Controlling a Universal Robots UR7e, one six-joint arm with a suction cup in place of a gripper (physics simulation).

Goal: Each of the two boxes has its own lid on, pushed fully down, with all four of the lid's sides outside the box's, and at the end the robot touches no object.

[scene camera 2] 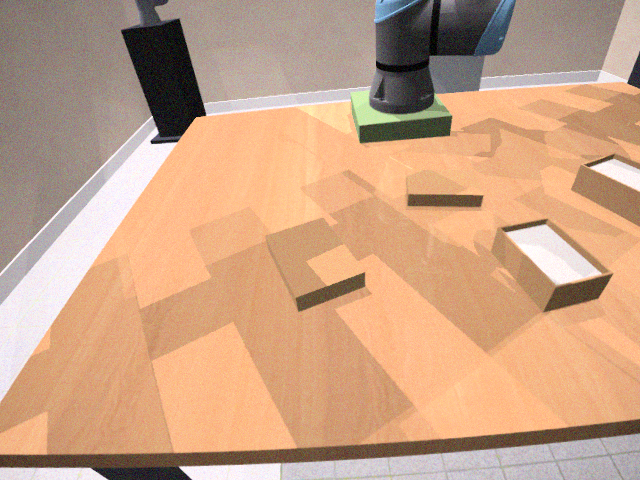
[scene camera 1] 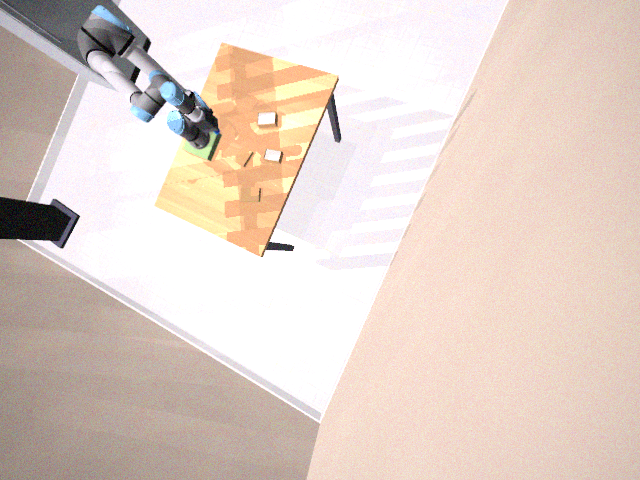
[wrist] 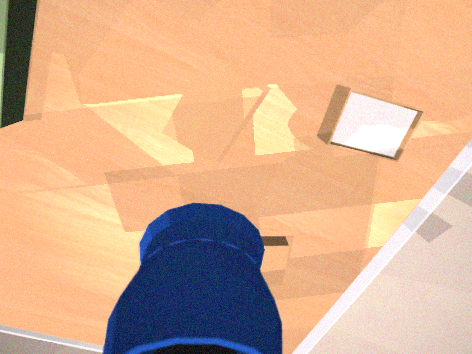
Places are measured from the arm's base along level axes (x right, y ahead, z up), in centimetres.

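Where they show: end effector, tool point: point(scene camera 1: 217, 131) point(wrist: 202, 256); arm's base, origin of the base link: point(scene camera 2: 400, 101) point(scene camera 1: 199, 138).
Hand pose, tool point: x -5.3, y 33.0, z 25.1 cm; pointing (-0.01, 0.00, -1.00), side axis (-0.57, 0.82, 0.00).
Things, the pixels of their top centre, and the offset from my tool point. Level surfaces: height alone.
- smaller box, middle of its top: point(scene camera 2: 551, 248) point(wrist: 376, 127) point(scene camera 1: 272, 154) dy +19.8, dx -7.7, dz -25.9 cm
- larger box, middle of its top: point(scene camera 2: 636, 174) point(scene camera 1: 265, 117) dy +3.7, dx -26.8, dz -25.4 cm
- tan lid, middle of its top: point(wrist: 211, 112) point(scene camera 2: 442, 181) point(scene camera 1: 243, 155) dy +0.4, dx +1.5, dz -27.8 cm
- wooden table, its level: dz -30.2 cm
The smaller box point(scene camera 1: 273, 155) point(scene camera 2: 576, 296) point(wrist: 332, 115) stands open and upright, white inside. The larger box point(scene camera 1: 267, 119) point(scene camera 2: 602, 189) also stands open, farther back and right in scene camera 2. One tan lid point(scene camera 1: 248, 158) point(scene camera 2: 444, 199) point(wrist: 244, 124) lies flat, top up, between the smaller box and the green block. The other lid point(scene camera 1: 260, 194) point(scene camera 2: 294, 260) point(wrist: 276, 241) lies flat, top up, apart from both boxes; the cup partly hides it in the wrist view. My blue suction cup point(scene camera 1: 217, 132) point(wrist: 201, 225) is open with nothing on it, near the green block; its exact height is unclear.
The arm's base stands on a green block point(scene camera 1: 193, 150) point(scene camera 2: 405, 129) point(wrist: 15, 65) at one table edge. The wooden table point(scene camera 1: 196, 198) point(scene camera 2: 222, 413) has light and shadow patches. A black pedestal point(scene camera 1: 36, 221) point(scene camera 2: 165, 77) stands on the floor past the table.
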